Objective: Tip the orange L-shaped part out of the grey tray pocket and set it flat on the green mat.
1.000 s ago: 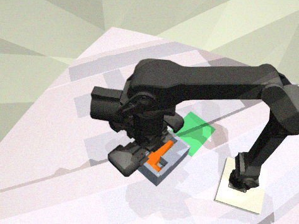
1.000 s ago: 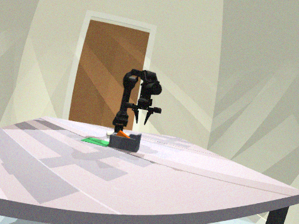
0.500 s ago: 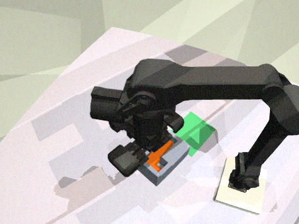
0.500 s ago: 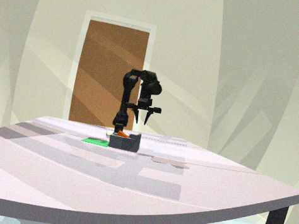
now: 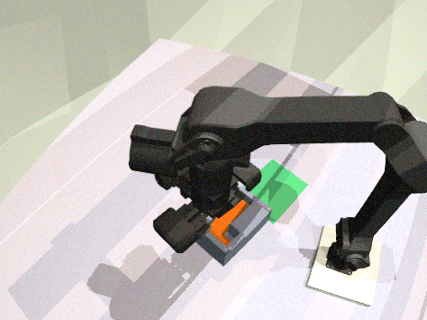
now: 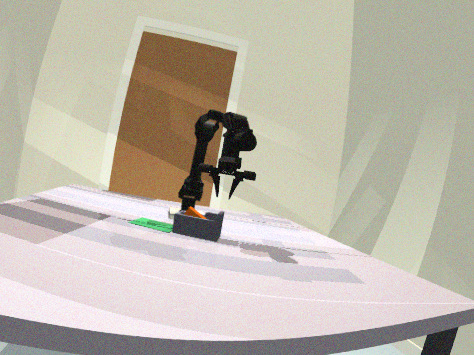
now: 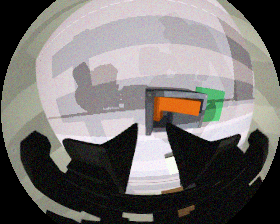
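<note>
The orange L-shaped part lies 20 mm behind my gripper tip, 40 mm to the right of it and 90 mm below it. Also, from my gripper tip: green mat (80 mm behind, 210 mm to the right, 150 mm below).
</note>
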